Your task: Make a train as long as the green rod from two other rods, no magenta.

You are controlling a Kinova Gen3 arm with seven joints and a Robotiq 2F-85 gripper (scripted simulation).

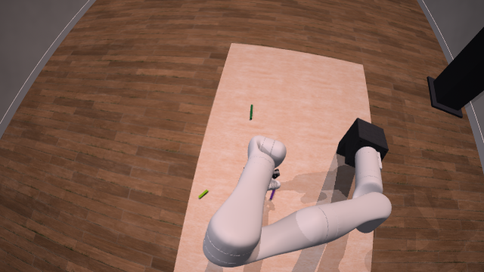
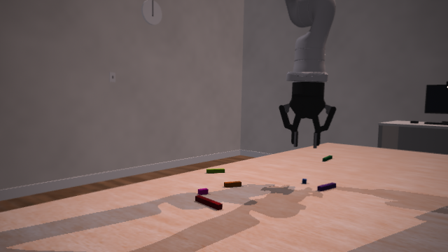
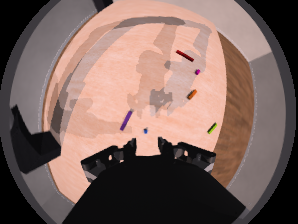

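The red rod lies 300 mm to the left of my hand, 100 mm below it and 10 mm ahead of it. From my hand the other things lie so: orange rod 160 mm to the left, 100 mm below, 80 mm ahead; blue rod 100 mm below; purple rod 100 mm below, 70 mm behind.
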